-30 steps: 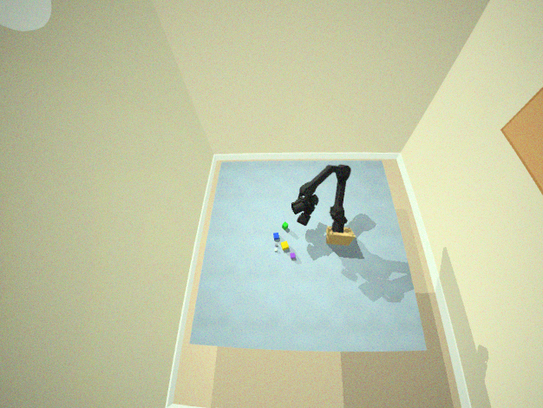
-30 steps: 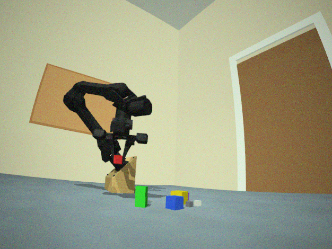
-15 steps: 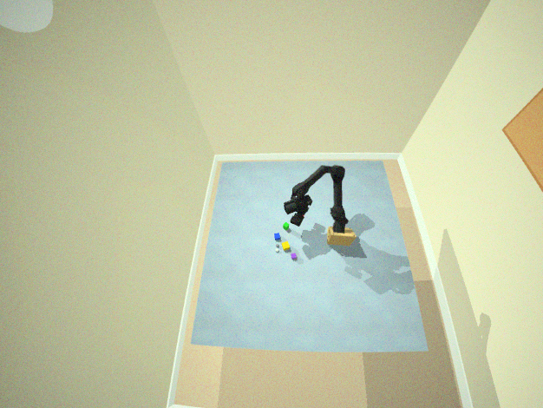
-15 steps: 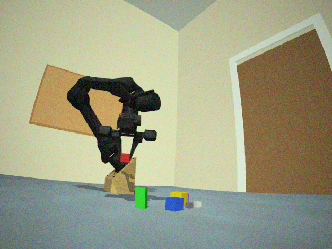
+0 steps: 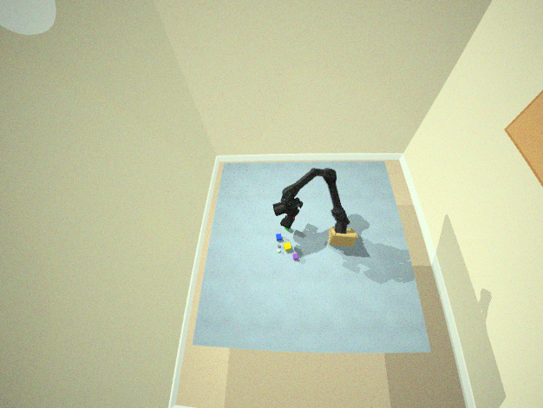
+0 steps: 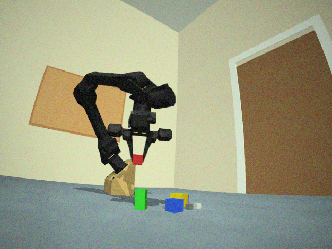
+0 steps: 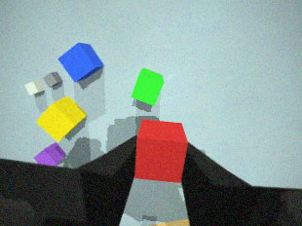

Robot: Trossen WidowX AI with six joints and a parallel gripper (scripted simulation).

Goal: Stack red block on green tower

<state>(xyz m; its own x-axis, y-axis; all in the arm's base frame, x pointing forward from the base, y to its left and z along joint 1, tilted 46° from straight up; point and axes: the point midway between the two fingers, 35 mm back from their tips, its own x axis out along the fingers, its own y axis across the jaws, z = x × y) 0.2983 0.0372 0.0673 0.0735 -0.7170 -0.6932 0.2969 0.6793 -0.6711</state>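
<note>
Now: the blue block 110 mm below my gripper tip, 90 mm to the left of it and 70 mm ahead of it. Also, from my gripper tip: red block: 10 mm above; then purple block: 200 mm to the left, 120 mm below, 60 mm behind; then yellow block: 140 mm to the left, 110 mm below.
</note>
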